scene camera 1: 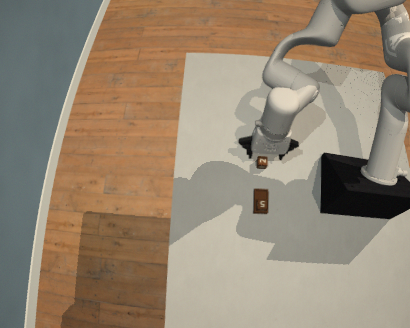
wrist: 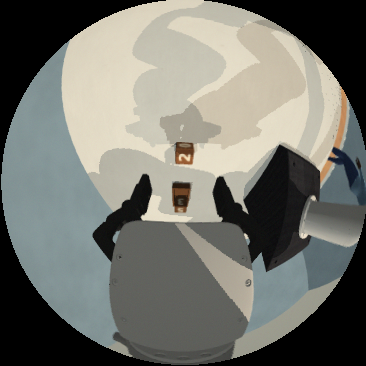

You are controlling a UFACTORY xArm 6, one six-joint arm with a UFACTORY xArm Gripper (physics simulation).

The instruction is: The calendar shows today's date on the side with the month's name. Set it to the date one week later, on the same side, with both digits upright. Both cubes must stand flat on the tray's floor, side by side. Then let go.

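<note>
A brown cube [scene camera 1: 262,162] [wrist: 184,153] stands on the pale mat, outside the calendar tray. It shows a 2, turned sideways, and a 0 on the adjoining face in the wrist view. The brown tray [scene camera 1: 260,193] [wrist: 181,191] holds another cube [scene camera 1: 262,204] [wrist: 181,201] at its end away from the loose cube. That cube has a 5 on top and a 3 on a side face. The rest of the tray's floor shows bare. My gripper [scene camera 1: 266,157] [wrist: 182,182] is open and empty, above the loose cube, with its fingers wide apart. The month's name is not readable in either view.
The pale mat [scene camera 1: 215,290] lies on a wooden floor [scene camera 1: 125,165]. A black block [scene camera 1: 335,192] [wrist: 285,200] under the arm's base stands to the right of the tray. The arm's shadow falls across the mat around the tray.
</note>
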